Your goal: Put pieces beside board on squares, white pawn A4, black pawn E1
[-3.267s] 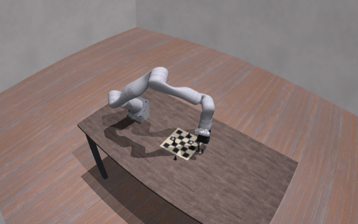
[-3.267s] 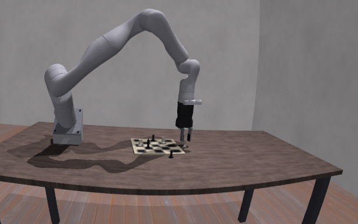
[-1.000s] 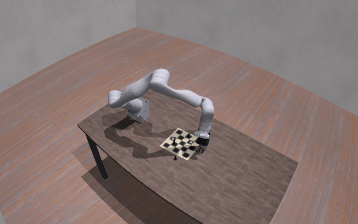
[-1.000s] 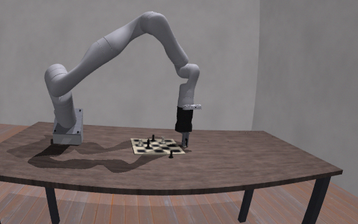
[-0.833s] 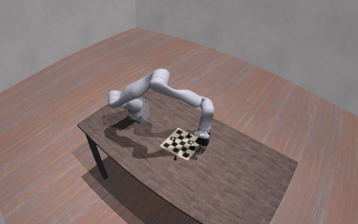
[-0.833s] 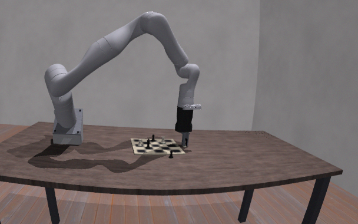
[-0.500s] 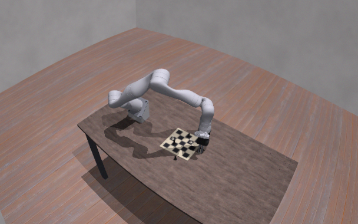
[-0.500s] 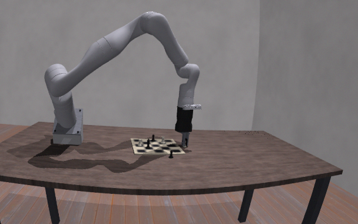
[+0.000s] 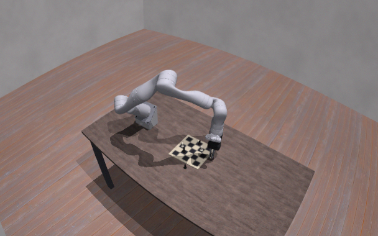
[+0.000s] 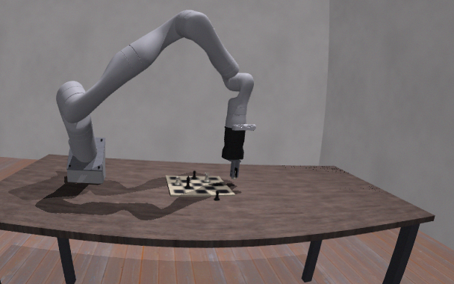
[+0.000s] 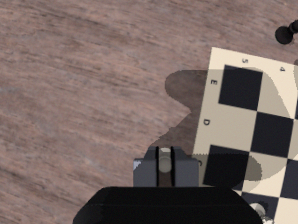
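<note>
Right now my hand is 130 mm past the chessboard, 50 mm above it and 20 mm to the left of it.
</note>
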